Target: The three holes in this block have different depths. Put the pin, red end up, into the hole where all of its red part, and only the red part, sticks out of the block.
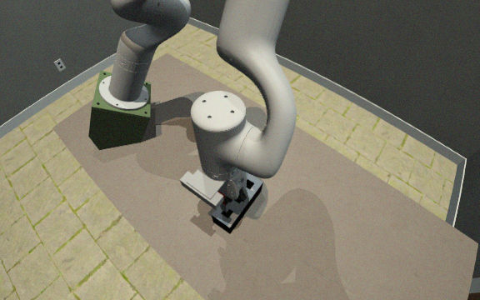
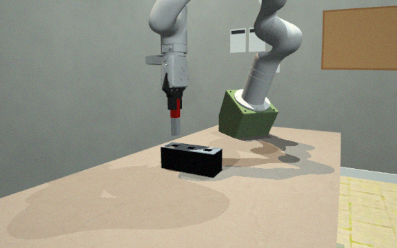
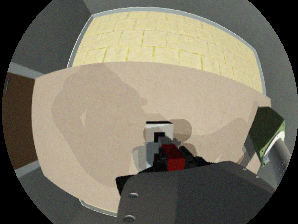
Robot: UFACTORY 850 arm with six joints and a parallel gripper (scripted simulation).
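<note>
Right now my hand is 180 mm above the black block, 60 mm to the right of it and 10 mm past it. Also, from my hand: pin (20 mm below).
</note>
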